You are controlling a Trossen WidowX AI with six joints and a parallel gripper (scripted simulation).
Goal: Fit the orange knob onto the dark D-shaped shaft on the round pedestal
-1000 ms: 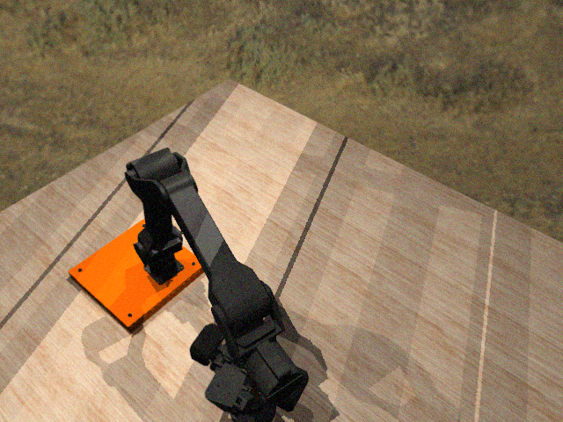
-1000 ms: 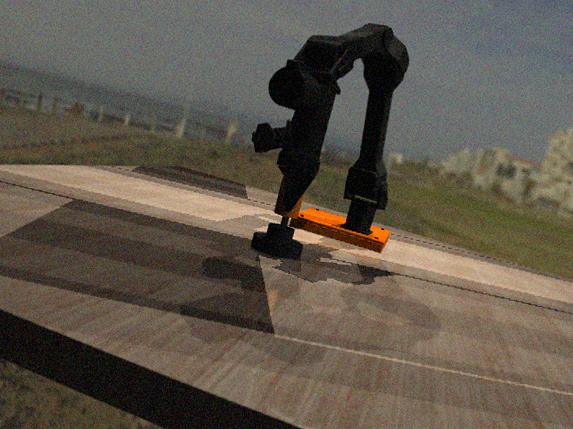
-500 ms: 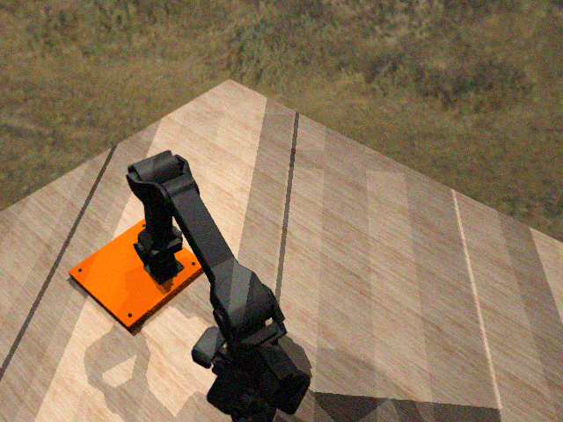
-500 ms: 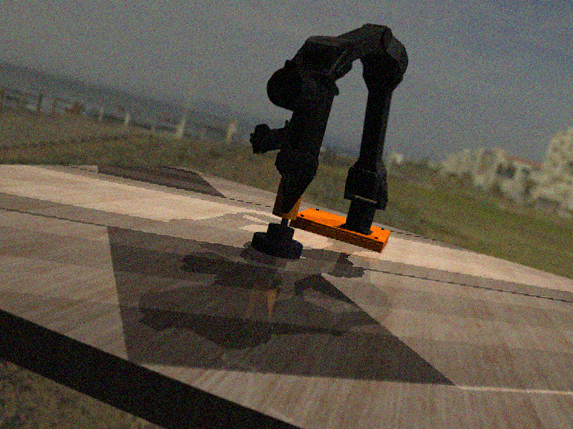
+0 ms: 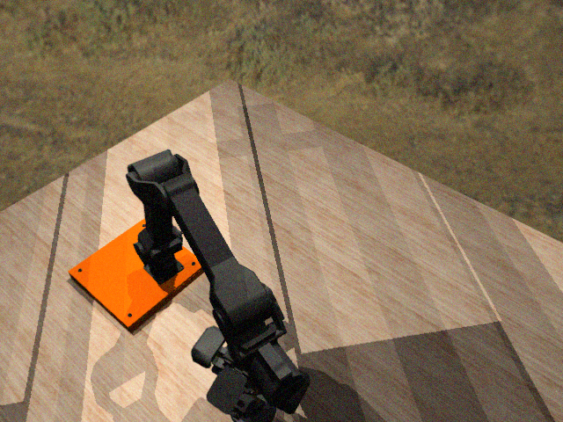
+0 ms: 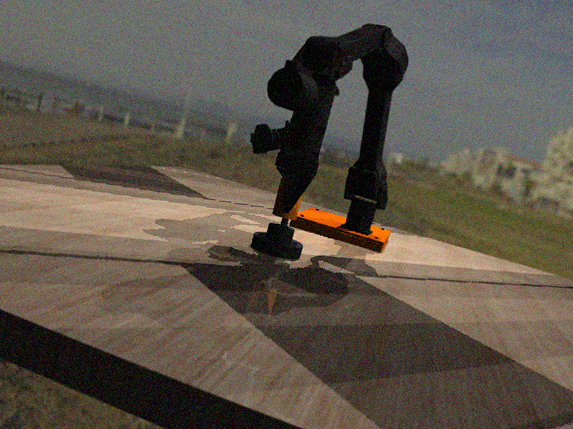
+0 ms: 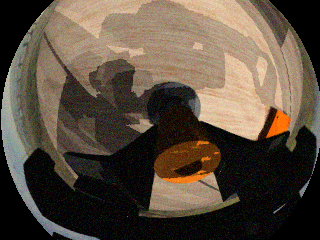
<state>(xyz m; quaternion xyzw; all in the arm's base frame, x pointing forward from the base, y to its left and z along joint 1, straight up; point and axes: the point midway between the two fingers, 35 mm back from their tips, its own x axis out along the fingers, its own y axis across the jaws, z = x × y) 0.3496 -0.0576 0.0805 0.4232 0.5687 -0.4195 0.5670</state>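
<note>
Now: gripper tip 20 mm below the orange knob. From my gripper tip the other things lie so: dark round pedestal (40 mm below).
</note>
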